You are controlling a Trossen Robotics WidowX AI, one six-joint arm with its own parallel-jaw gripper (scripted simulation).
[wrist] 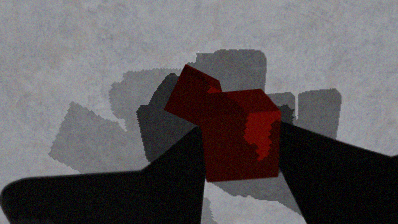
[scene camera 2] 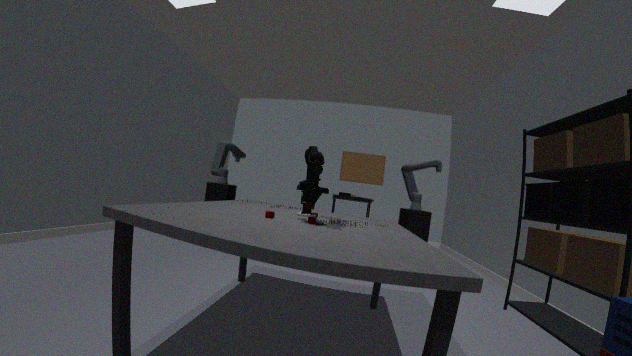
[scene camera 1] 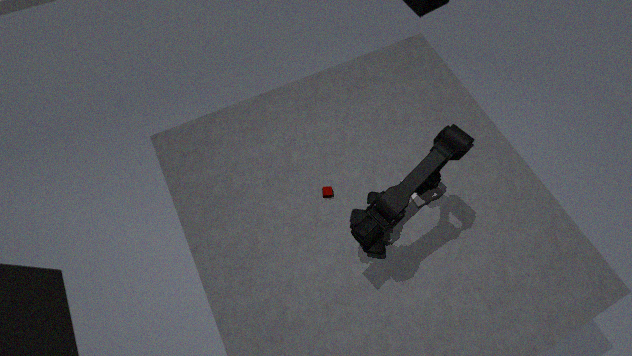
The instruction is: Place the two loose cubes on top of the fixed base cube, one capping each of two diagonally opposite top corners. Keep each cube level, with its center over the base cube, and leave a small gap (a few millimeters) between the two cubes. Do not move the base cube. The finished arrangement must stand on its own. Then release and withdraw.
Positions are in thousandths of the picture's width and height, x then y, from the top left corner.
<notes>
The gripper (wrist: 594,592) carries a red cube (wrist: 607,583).
</notes>
